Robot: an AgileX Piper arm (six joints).
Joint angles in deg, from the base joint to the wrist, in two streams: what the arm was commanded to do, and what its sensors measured. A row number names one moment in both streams.
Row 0, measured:
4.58, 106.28, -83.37, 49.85, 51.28, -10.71
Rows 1 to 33, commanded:
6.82, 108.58, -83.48, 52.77, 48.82, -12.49
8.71, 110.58, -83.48, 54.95, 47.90, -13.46
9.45, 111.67, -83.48, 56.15, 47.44, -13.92
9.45, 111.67, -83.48, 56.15, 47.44, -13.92
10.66, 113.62, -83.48, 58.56, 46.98, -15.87
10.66, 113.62, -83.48, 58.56, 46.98, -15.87
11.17, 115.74, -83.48, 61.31, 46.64, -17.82
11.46, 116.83, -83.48, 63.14, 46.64, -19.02
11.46, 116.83, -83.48, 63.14, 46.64, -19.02
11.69, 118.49, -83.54, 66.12, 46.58, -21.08
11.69, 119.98, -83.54, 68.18, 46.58, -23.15
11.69, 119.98, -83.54, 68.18, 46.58, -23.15
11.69, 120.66, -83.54, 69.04, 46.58, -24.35
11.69, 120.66, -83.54, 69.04, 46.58, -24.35
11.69, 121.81, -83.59, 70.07, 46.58, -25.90
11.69, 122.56, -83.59, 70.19, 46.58, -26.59
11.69, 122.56, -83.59, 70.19, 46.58, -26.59
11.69, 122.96, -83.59, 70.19, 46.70, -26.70
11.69, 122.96, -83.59, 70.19, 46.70, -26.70
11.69, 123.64, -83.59, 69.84, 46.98, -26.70
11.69, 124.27, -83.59, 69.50, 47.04, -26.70
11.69, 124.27, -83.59, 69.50, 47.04, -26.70
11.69, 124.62, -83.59, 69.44, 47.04, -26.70
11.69, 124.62, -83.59, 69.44, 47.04, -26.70
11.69, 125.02, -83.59, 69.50, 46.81, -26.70
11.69, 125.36, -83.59, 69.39, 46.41, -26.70
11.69, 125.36, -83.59, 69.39, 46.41, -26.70
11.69, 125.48, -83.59, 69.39, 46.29, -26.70
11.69, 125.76, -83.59, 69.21, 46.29, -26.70
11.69, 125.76, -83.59, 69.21, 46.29, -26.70
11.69, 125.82, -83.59, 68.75, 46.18, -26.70
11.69, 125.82, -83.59, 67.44, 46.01, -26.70
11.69, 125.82, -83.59, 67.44, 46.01, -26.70
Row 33, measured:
11.75, 125.76, -83.37, 68.64, 46.41, -25.95
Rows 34 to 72, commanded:
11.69, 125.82, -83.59, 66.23, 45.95, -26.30
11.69, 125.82, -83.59, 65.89, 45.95, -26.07
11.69, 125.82, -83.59, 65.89, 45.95, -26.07
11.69, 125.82, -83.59, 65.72, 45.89, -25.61
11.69, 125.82, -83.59, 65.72, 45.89, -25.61
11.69, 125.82, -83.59, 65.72, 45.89, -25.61
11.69, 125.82, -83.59, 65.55, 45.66, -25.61
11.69, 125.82, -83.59, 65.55, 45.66, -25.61
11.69, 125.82, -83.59, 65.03, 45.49, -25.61
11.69, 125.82, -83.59, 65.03, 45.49, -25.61
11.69, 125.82, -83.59, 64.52, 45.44, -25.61
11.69, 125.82, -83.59, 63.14, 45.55, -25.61
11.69, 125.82, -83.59, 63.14, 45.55, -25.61
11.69, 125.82, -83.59, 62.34, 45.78, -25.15
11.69, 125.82, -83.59, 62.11, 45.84, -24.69
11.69, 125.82, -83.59, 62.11, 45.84, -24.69
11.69, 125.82, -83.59, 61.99, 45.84, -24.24
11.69, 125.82, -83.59, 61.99, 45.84, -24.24
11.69, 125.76, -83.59, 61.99, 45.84, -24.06
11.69, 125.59, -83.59, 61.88, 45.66, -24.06
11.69, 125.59, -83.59, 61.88, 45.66, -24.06
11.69, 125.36, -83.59, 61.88, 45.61, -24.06
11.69, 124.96, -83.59, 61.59, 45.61, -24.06
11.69, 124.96, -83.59, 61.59, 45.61, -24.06
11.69, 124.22, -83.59, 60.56, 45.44, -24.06
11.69, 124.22, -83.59, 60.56, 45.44, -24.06
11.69, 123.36, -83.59, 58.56, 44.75, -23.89
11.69, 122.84, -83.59, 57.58, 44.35, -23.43
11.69, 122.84, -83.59, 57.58, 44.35, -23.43
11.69, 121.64, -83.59, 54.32, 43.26, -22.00
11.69, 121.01, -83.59, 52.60, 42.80, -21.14
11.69, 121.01, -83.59, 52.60, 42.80, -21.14
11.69, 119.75, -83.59, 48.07, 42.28, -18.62
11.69, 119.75, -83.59, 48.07, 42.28, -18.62
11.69, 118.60, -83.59, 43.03, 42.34, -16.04
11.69, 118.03, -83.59, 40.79, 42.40, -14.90
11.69, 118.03, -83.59, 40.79, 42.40, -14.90
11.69, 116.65, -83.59, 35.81, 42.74, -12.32
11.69, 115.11, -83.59, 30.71, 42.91, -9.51
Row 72, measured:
11.75, 117.40, -83.42, 37.59, 42.91, -13.52
